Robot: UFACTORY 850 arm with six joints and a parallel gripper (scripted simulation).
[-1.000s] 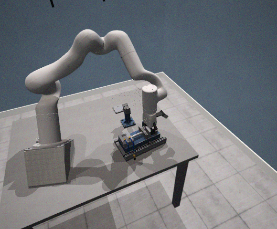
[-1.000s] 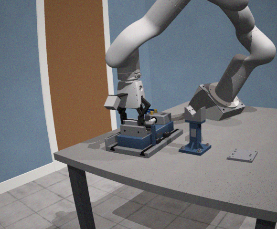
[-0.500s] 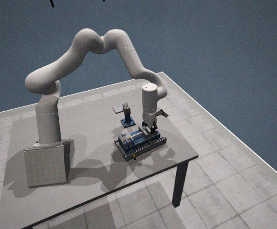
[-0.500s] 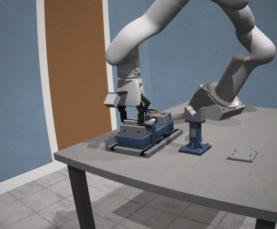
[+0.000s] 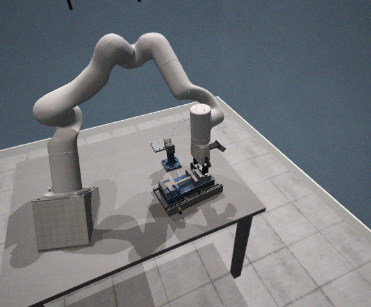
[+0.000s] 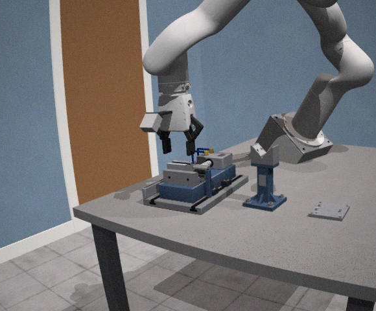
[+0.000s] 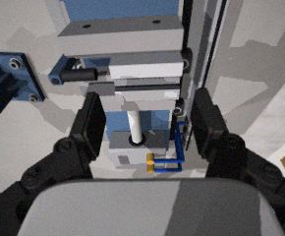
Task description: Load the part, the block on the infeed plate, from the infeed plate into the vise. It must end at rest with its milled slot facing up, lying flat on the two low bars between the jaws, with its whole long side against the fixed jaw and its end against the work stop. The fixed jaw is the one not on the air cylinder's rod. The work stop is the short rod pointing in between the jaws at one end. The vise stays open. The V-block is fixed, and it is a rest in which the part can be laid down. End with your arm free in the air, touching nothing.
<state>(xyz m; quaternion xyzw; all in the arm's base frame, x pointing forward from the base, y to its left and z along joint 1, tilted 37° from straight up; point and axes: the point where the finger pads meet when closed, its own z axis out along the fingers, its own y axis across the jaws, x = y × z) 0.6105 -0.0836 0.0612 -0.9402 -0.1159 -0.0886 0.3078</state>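
Now: the part 5 cm below my hand. The rest, counted from my hand: fixed jaw (7 cm below, 3 cm to the left, 2 cm ahead); then moving jaw (7 cm below, 4 cm behind, 1 cm to the left); then work stop (6 cm to the left, 6 cm below, 2 cm behind).
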